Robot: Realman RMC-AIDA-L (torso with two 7-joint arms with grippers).
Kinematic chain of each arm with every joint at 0, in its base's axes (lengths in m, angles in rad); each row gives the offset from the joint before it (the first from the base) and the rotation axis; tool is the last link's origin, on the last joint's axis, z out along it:
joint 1: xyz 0 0 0.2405 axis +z
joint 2: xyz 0 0 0 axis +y
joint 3: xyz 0 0 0.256 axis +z
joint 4: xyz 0 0 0 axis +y
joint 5: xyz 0 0 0.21 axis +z
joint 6: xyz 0 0 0 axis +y
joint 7: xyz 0 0 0.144 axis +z
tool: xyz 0 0 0
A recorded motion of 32 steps. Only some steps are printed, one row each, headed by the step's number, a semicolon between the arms.
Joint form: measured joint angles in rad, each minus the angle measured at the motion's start. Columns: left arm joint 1, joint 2, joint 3, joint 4, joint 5, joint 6, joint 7; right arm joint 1, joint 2, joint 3, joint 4, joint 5, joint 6, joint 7.
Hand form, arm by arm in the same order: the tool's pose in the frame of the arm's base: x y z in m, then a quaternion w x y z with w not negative. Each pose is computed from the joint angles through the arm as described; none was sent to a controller.
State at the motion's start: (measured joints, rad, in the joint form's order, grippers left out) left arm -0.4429 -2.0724 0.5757 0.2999 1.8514 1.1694 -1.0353; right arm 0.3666 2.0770 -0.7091 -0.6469 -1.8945 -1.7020 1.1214
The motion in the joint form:
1: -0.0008 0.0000 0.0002 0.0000 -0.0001 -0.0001 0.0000; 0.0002 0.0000 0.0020 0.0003 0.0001 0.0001 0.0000
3: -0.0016 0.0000 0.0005 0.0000 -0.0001 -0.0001 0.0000; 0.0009 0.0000 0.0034 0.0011 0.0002 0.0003 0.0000
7: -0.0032 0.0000 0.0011 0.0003 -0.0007 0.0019 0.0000; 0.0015 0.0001 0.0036 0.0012 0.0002 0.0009 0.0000
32: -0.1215 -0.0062 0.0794 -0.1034 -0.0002 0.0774 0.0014; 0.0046 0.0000 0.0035 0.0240 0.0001 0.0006 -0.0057
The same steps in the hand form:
1: -0.3425 0.3074 -0.0389 0.29715 -0.87679 -0.31200 -0.21355; 0.2880 0.2758 0.0047 0.13936 -0.93649 0.14355 0.28804
3: -0.3422 0.3076 -0.0389 0.29696 -0.87698 -0.31160 -0.21361; 0.2879 0.2760 0.0048 0.13979 -0.93626 0.14374 0.28847
7: -0.3414 0.3081 -0.0389 0.29625 -0.87740 -0.31040 -0.21459; 0.2878 0.2763 0.0048 0.13997 -0.93625 0.14364 0.28845
32: -0.2912 0.3168 -0.0705 0.19834 -0.90855 -0.27016 -0.24942; 0.2879 0.2746 0.0012 0.13501 -0.93491 0.14832 0.29278

